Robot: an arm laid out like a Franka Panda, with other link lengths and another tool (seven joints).
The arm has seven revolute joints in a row. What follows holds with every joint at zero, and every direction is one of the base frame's. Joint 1 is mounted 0.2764 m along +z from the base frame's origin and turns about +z. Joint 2 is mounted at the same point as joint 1 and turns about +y. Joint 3 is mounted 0.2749 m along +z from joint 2 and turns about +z. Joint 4 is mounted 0.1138 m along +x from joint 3 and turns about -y. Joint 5 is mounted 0.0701 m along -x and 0.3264 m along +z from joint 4 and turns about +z. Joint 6 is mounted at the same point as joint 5 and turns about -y. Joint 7 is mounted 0.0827 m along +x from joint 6 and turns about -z. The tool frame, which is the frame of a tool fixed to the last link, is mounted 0.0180 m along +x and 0.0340 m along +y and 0.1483 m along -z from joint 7; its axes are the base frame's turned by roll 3.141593, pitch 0.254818 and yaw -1.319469 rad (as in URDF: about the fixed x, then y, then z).
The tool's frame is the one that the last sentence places.
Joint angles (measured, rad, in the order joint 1, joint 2, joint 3, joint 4, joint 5, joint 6, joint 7), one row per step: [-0.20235 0.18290 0.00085 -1.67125 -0.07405 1.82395 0.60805]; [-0.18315 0.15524 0.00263 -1.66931 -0.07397 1.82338 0.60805]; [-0.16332 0.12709 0.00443 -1.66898 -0.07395 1.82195 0.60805]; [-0.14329 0.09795 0.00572 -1.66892 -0.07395 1.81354 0.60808]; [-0.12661 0.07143 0.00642 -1.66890 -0.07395 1.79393 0.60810]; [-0.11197 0.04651 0.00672 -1.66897 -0.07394 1.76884 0.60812]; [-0.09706 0.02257 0.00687 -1.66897 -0.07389 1.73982 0.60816]
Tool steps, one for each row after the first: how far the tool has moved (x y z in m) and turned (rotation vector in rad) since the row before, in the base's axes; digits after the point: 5 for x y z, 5 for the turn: [0.00024 0.01287 0.01757 -0.00520 -0.02856 0.02089]; [-0.00090 0.01336 0.01697 -0.00442 -0.02669 0.02150]; [-0.00284 0.01325 0.01648 -0.00320 -0.02057 0.02068]; [-0.00505 0.01087 0.01334 -0.00126 -0.00688 0.01594]; [-0.00625 0.00929 0.01149 -0.00040 0.00022 0.01310]; [-0.00707 0.00920 0.01029 0.00010 0.00501 0.01290]
